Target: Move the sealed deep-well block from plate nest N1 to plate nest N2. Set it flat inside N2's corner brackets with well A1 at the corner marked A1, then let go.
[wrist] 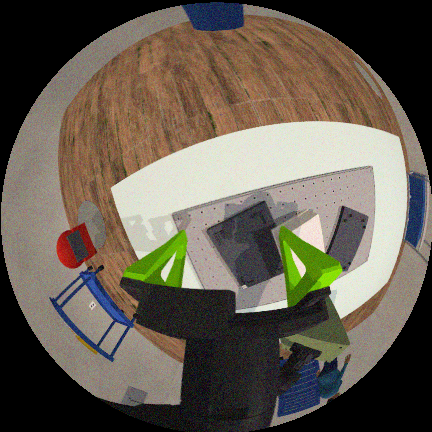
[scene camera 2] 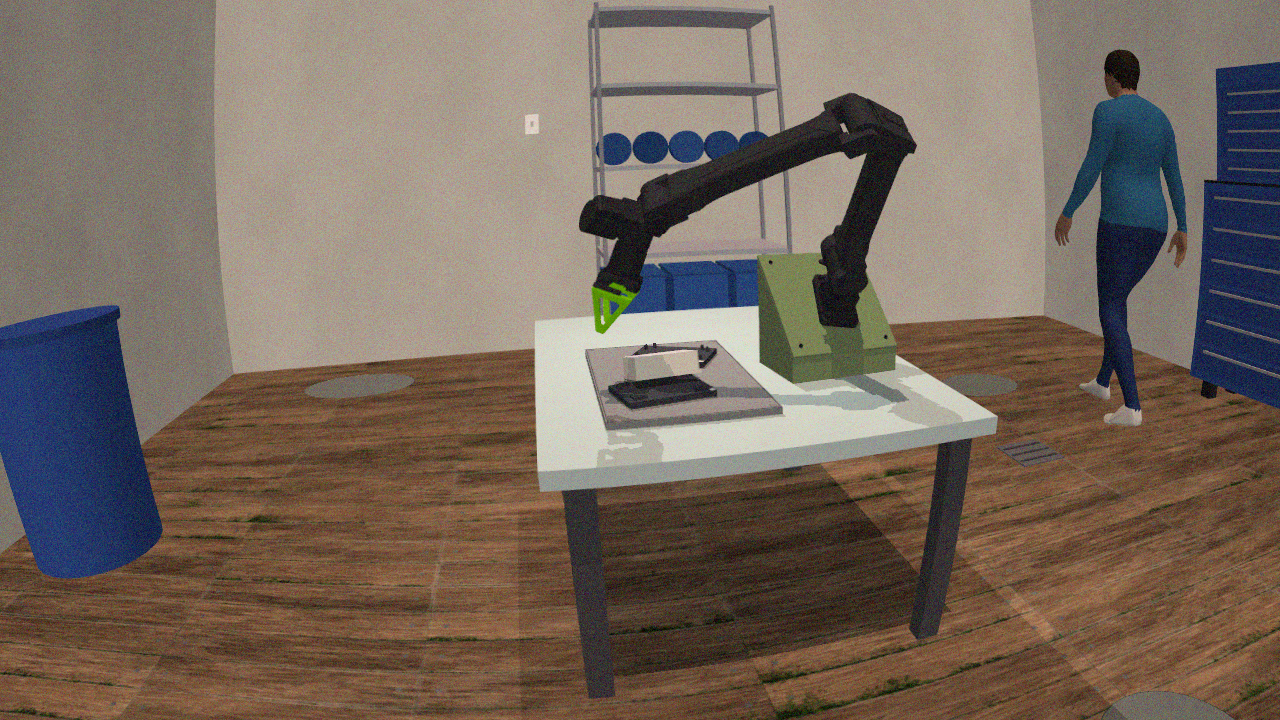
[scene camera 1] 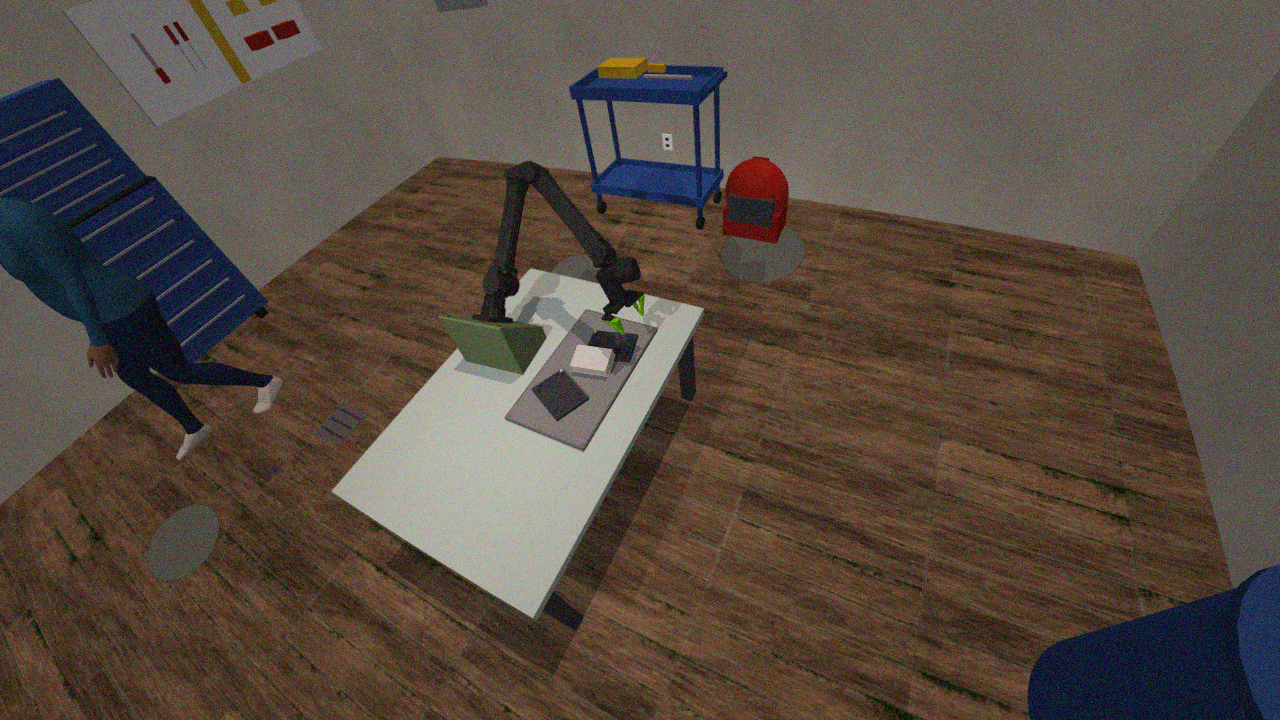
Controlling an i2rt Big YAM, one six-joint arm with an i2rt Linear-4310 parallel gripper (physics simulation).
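Pixels of known places: gripper, between the fingertips: (wrist: pixel 232 232) (scene camera 2: pixel 603 327) (scene camera 1: pixel 633 324); arm's base, origin of its link: (wrist: pixel 305 349) (scene camera 2: pixel 834 303) (scene camera 1: pixel 492 320).
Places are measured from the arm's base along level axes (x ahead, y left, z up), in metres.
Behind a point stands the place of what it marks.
The white deep-well block (scene camera 1: pixel 592 360) @(x 0.383, y 0.027, z -0.076 m) (scene camera 2: pixel 660 365) @(x 0.378, y 0.082, z -0.085 m) (wrist: pixel 311 239) @(x 0.399, y 0.027, z -0.077 m) stands on the grey perforated board (scene camera 1: pixel 581 434) @(x 0.476, y -0.207, z -0.123 m) (scene camera 2: pixel 747 407) @(x 0.253, y 0.254, z -0.123 m) (wrist: pixel 345 182) @(x 0.476, y -0.107, z -0.123 m) between two dark plate nests. One nest (scene camera 1: pixel 628 343) @(x 0.438, y 0.163, z -0.112 m) (scene camera 2: pixel 664 391) @(x 0.382, y 0.161, z -0.112 m) (wrist: pixel 240 240) @(x 0.414, y 0.155, z -0.111 m) is at the board's end near the gripper; the other nest (scene camera 1: pixel 560 394) @(x 0.337, y -0.113, z -0.111 m) (scene camera 2: pixel 707 355) @(x 0.262, y -0.072, z -0.111 m) (wrist: pixel 348 232) @(x 0.360, y -0.107, z -0.111 m) is beyond the block. I cannot read the nest labels or the A1 marks, nor tell whether the block touches the nearer nest's edge. My gripper (scene camera 1: pixel 631 323) @(x 0.481, y 0.151, z 0.007 m) (scene camera 2: pixel 601 331) @(x 0.481, y 0.151, z 0.007 m) (wrist: pixel 232 232) @(x 0.481, y 0.151, z 0.007 m) is open and empty, above the nearer nest. In the wrist view the right finger partly covers the block.
A green sloped box (scene camera 1: pixel 496 344) @(x 0.098, y -0.089, z 0.008 m) (scene camera 2: pixel 796 331) @(x 0.104, y 0.057, z -0.042 m) (wrist: pixel 325 325) @(x 0.141, y -0.035, z -0.014 m) stands beside the arm's base on the white table (scene camera 1: pixel 465 465) @(x 0.193, y -0.444, z -0.136 m) (scene camera 2: pixel 930 407) @(x -0.088, y 0.323, z -0.136 m) (wrist: pixel 300 140) @(x 0.574, y -0.011, z -0.136 m). A blue cart (scene camera 1: pixel 648 89) (wrist: pixel 105 300) and a red welding helmet (scene camera 1: pixel 756 192) (wrist: pixel 65 247) are beyond the table. A person (scene camera 1: pixel 85 277) (scene camera 2: pixel 1134 170) is nearby.
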